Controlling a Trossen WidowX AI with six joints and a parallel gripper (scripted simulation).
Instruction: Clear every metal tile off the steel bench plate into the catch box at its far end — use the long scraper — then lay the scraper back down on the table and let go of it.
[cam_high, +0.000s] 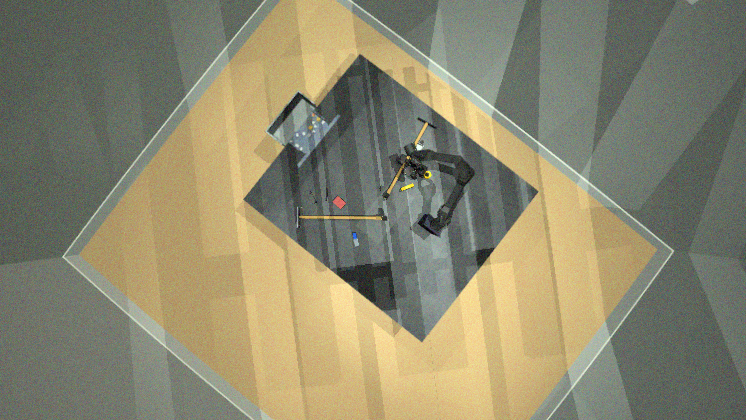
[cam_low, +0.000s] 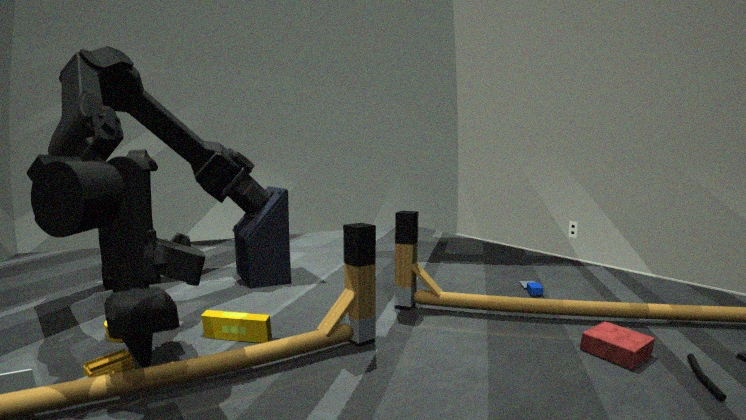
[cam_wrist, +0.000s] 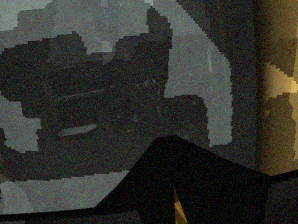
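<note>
The yellow-handled screwdriver lies 2 cm ahead of my gripper tip, 5 cm to the right of it and 1 cm above it. From my gripper tip the other things lie so: scraper: 5 cm ahead, 2 cm to the right, 5 cm above; then yellow tape ring: 12 cm behind, 3 cm to the right; then yellow level: 5 cm behind, 12 cm to the left, 1 cm above.
</note>
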